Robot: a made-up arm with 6 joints.
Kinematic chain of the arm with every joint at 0, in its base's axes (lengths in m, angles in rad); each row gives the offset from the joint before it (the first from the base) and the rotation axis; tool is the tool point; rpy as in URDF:
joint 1: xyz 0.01 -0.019 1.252 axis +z
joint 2: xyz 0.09 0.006 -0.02 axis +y
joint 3: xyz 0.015 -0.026 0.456 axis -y
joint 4: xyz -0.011 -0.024 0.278 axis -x
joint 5: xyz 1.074 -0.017 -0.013 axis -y
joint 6: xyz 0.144 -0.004 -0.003 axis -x
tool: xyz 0.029 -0.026 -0.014 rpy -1.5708 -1.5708 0
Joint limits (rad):
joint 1: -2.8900..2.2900
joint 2: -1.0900..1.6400
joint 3: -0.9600..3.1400
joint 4: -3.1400..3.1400
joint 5: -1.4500..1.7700
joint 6: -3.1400..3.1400
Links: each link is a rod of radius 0.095 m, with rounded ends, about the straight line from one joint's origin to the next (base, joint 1, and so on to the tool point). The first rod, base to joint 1, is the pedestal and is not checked.
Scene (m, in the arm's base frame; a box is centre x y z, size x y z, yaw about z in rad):
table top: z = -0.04
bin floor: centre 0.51 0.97 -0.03 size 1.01 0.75 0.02 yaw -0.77
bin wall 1: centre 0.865 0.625 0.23 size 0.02 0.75 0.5 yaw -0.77
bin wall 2: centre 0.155 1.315 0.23 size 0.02 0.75 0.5 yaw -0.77
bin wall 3: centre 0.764 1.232 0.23 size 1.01 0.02 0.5 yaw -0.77
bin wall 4: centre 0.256 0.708 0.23 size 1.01 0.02 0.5 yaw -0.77
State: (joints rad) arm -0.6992 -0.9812 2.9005 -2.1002 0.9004 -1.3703
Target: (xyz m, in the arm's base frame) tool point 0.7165 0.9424 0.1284
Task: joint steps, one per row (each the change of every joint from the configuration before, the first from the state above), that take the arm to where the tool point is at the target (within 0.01 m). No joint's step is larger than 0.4 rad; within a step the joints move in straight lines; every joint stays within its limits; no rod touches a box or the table.
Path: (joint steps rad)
1: 0.2182 0.2066 -0.3973 -0.0361 0.0452 0.0101
2: 0.2182 0.2067 -0.3973 -0.0360 0.0451 0.0100
3: 0.2183 0.2066 -0.3973 -0.0361 0.0452 0.0101
4: 0.2182 0.2067 -0.3973 -0.0361 0.0451 0.0100
5: 0.2182 0.2066 -0.3973 -0.0361 0.0452 0.0101
6: 0.2182 0.2067 -0.3972 -0.0360 0.0452 0.0100
7: 0.2182 0.2066 -0.3973 -0.0361 0.0451 0.0101
8: 0.2183 0.2067 -0.3973 -0.0361 0.0452 0.0100
9: -0.0118 0.3227 0.2381 0.0460 -0.1980 -0.0026
10: -0.0117 0.3226 0.2381 0.0459 -0.1980 -0.0025
11: -0.0117 0.3227 0.2381 0.0460 -0.1979 -0.0026

